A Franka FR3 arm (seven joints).
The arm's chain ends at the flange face. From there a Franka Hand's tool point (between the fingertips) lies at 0.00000 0.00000 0.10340 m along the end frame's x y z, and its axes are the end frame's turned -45 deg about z.
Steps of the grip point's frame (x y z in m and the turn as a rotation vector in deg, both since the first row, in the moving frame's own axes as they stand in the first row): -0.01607, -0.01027, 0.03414, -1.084, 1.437, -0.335; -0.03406, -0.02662, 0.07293, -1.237, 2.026, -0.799; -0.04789, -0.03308, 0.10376, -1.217, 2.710, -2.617
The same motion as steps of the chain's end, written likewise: -0.02184, 0.00456, 0.03419, 0.250, 1.783, -0.335; -0.04706, 0.00630, 0.07302, 0.558, 2.307, -0.799; -0.06222, 0.01249, 0.10390, 1.056, 2.777, -2.617
